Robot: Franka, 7 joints.
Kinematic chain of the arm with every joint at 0, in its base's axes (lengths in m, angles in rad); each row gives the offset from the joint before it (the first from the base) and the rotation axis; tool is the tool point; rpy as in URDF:
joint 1: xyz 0 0 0.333 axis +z
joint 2: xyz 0 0 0 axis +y
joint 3: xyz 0 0 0.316 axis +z
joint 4: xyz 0.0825 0 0 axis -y
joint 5: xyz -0.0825 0 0.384 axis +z
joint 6: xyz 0 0 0 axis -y
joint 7: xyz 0.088 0 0 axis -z
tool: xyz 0 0 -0.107 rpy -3.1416 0 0
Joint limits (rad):
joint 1: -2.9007..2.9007
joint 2: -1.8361..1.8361
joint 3: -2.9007..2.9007
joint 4: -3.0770..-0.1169
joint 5: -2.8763..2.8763
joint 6: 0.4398..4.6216
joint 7: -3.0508..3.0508
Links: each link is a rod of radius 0.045 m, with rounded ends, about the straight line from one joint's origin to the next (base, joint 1, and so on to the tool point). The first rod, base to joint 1, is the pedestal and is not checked.
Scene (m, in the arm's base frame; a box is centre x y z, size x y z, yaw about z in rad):
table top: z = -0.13
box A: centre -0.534 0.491 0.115 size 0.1 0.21 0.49 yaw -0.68
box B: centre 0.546 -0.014 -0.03 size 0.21 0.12 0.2 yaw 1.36
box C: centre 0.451 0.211 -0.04 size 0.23 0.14 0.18 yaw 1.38
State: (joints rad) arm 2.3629 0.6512 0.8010 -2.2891 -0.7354 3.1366 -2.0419
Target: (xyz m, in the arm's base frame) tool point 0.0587 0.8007 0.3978
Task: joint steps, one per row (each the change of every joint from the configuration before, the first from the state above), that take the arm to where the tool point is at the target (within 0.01 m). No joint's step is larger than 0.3 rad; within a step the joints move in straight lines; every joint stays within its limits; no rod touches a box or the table.
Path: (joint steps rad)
1: -0.1588 0.0511 -0.2521 0.0267 -0.1487 -0.2267 0.0577
2: -0.1587 0.0511 -0.2520 0.0267 -0.1487 -0.2267 0.0578
3: -0.1588 0.0511 -0.2521 0.0267 -0.1487 -0.2267 0.0577
4: -0.1588 0.0511 -0.2521 0.0267 -0.1487 -0.2267 0.0577
5: -0.0937 -0.0065 0.0920 0.2438 0.2008 0.1916 -0.0577
6: -0.0937 -0.0065 0.0921 0.2439 0.2009 0.1917 -0.0577
7: -0.0937 -0.0065 0.0920 0.2438 0.2008 0.1917 -0.0578
8: -0.0937 -0.0065 0.0920 0.2439 0.2008 0.1917 -0.0577

